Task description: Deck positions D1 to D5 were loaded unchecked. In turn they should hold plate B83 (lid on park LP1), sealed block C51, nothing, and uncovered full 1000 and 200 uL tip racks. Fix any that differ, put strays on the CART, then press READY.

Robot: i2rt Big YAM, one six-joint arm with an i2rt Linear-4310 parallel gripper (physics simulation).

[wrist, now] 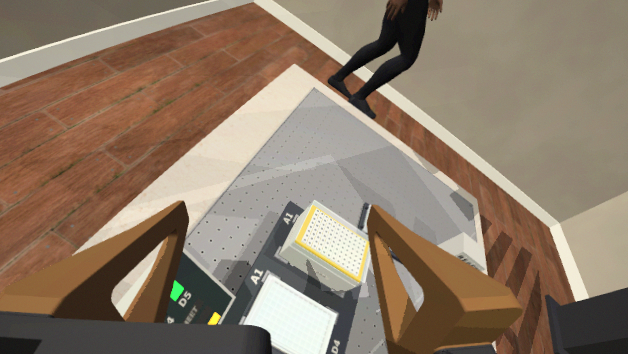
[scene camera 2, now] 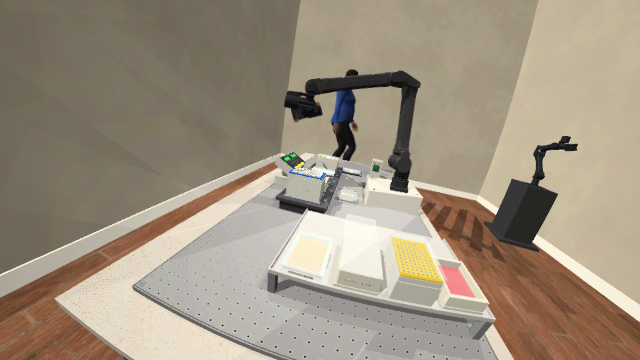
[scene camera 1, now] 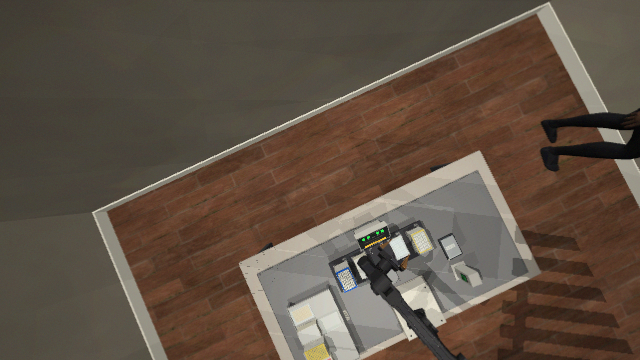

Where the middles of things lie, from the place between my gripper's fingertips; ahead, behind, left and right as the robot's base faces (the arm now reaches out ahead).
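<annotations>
Clear well plate (wrist: 286, 313): 290 mm below my hand, 120 mm behind it, 80 mm to the right of it. READY button box (wrist: 461, 246): far below my hand, far behind it and far to the right of it. Going by their middles, of the things named here the clear well plate is the nearest to my hand.
</annotations>
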